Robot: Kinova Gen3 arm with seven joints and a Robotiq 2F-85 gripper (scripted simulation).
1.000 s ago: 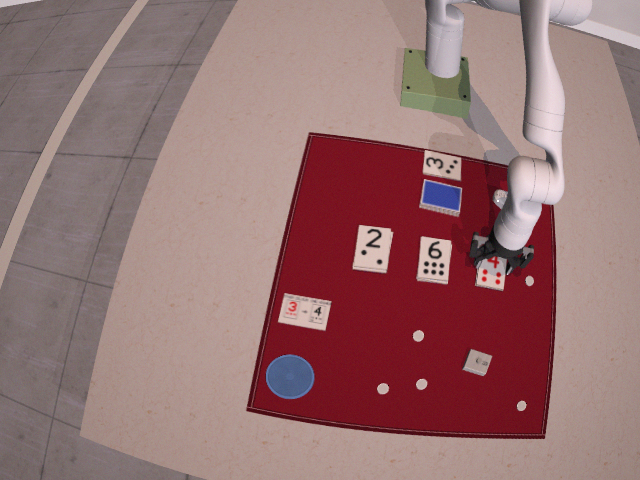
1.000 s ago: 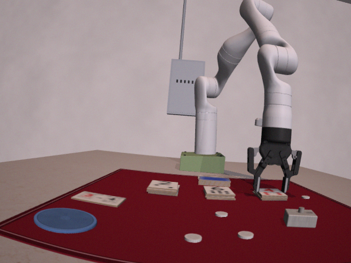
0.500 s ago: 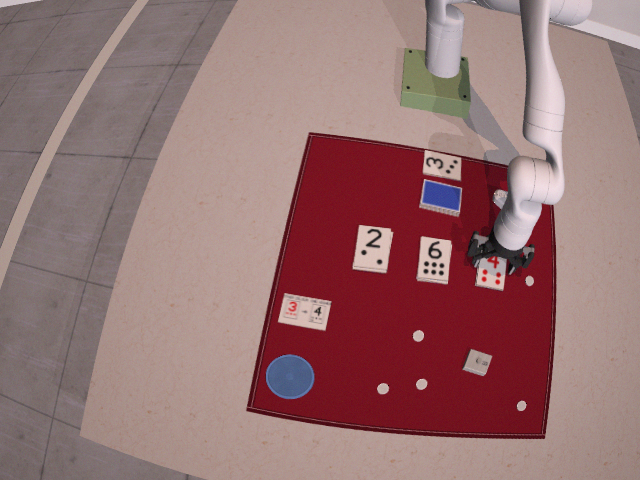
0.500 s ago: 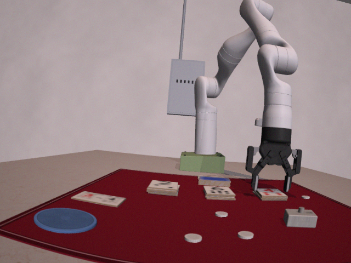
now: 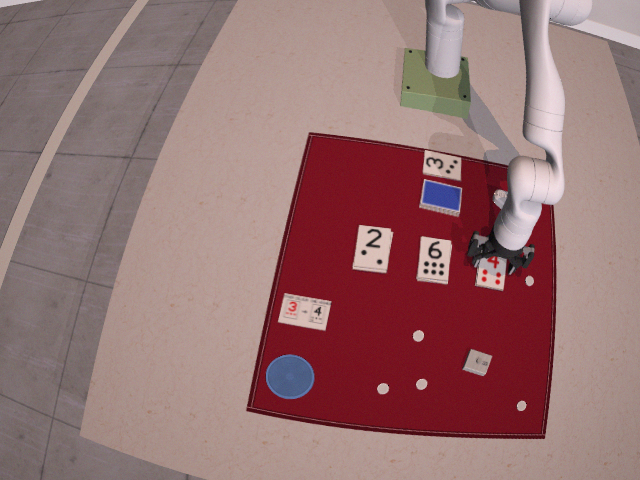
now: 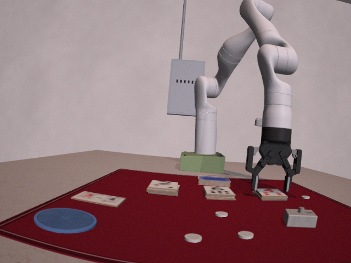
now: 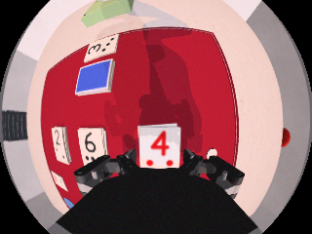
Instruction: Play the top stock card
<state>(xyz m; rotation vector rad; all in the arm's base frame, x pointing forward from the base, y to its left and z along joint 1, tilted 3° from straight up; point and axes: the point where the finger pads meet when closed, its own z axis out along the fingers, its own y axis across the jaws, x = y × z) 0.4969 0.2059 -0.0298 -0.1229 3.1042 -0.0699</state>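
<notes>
Now: the red mat 12 cm to the right of my hand, 6 cm ahead of it and 4 cm below it. The rest, counted from my hand: grey knobbed block (21 cm ahead, 2 cm to the left, 1 cm below).
</notes>
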